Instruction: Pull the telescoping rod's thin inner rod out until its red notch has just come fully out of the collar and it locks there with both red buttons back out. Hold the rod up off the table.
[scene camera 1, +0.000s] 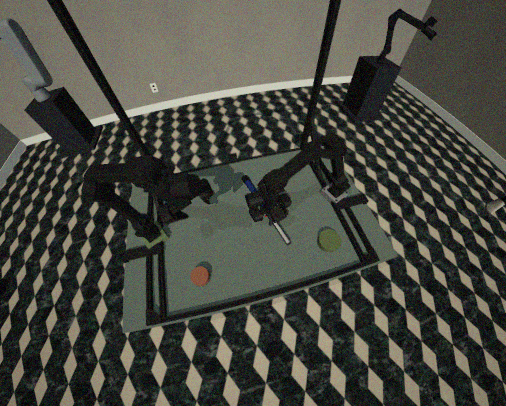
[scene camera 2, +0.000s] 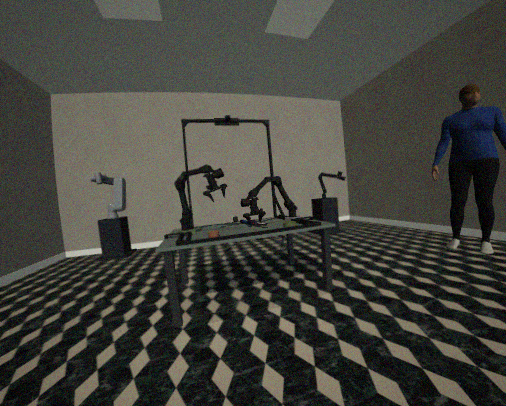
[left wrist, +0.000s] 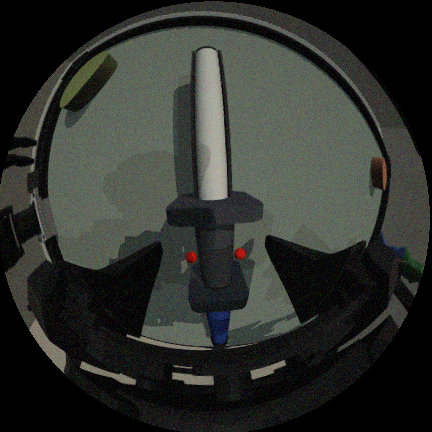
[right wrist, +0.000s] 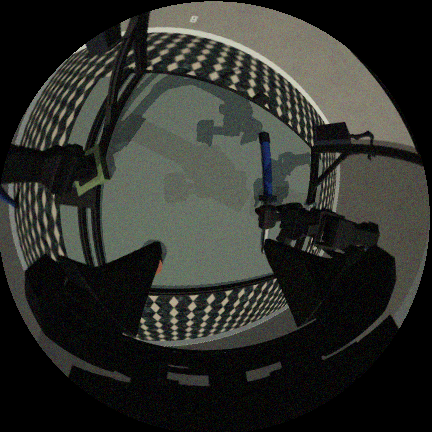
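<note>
The telescoping rod (scene camera 1: 282, 234) (scene camera 2: 245, 222) (left wrist: 211, 125) (right wrist: 266, 165) lies on the table, white at one end and blue at the other. Between them is the dark collar (left wrist: 215, 255), with a wider block at each end. Two red buttons (left wrist: 191, 257) (left wrist: 240, 253) stand out at its sides. No red notch can be made out. My left gripper (scene camera 1: 268, 216) (scene camera 2: 254, 221) (left wrist: 213, 244) is open, its fingers low on either side of the collar and apart from it. My right gripper (scene camera 1: 197, 207) (scene camera 2: 219, 194) (right wrist: 212, 246) is open and empty, high above the table.
An orange disc (scene camera 1: 199, 275) (scene camera 2: 214, 233) (left wrist: 378, 173) lies near the front left of scene camera 1. A green disc (scene camera 1: 330, 240) (left wrist: 87, 82) lies right of the rod's white end. Dark rails run along the table's sides, and tall posts (scene camera 1: 320, 75) rise behind.
</note>
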